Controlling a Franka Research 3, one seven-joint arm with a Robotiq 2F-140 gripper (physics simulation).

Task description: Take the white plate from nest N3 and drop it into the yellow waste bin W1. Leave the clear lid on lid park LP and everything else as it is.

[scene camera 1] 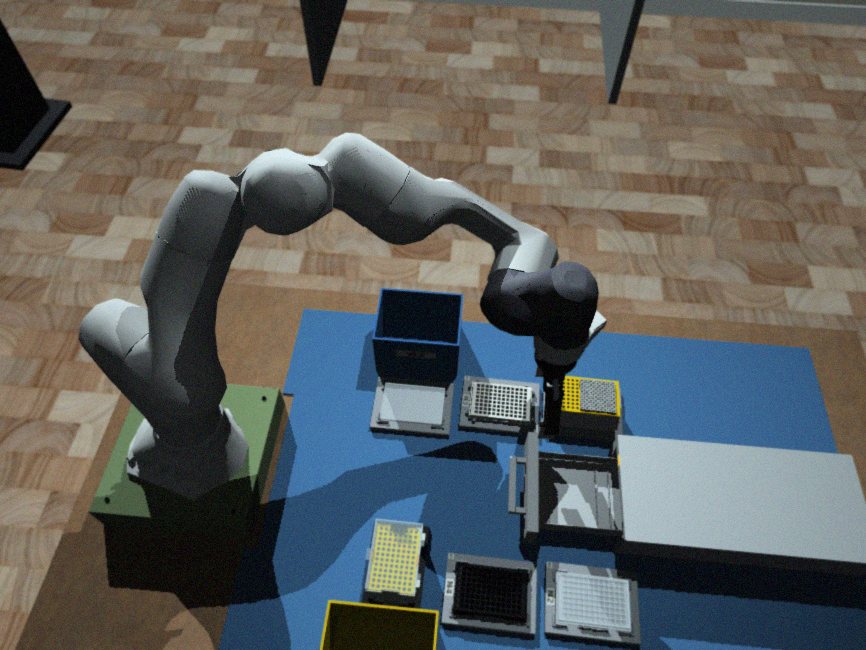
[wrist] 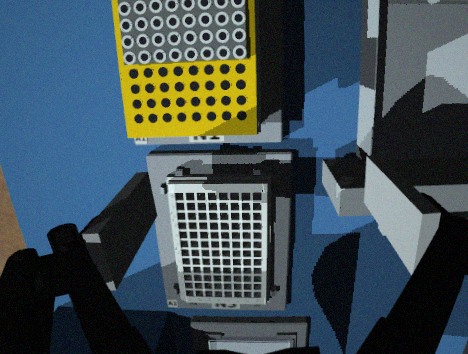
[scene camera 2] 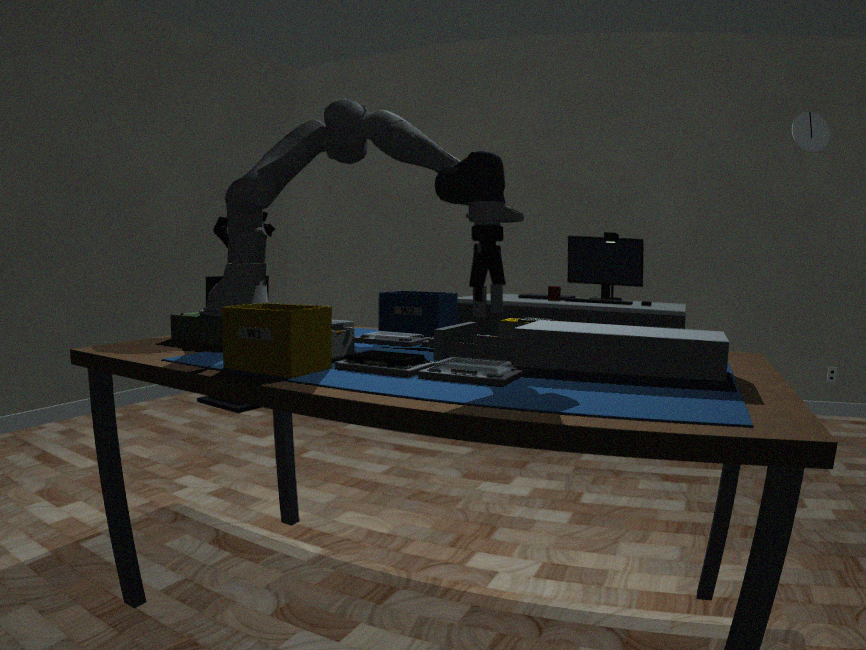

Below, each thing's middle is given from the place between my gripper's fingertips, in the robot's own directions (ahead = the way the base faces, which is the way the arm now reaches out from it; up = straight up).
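The white plate [scene camera 1: 491, 402] is 80 mm behind my hand, 30 mm to the left of it and 70 mm below it. I can also see nest N3 [wrist: 278, 162], and that's 30 mm to the left of my hand, 80 mm behind it and 80 mm below it. The clear lid [scene camera 1: 406, 403] is 260 mm behind my hand, 10 mm to the right of it and 70 mm below it. Then there's the drawer [scene camera 1: 564, 492], which is 110 mm ahead of my hand, 140 mm to the right of it and 50 mm below it.
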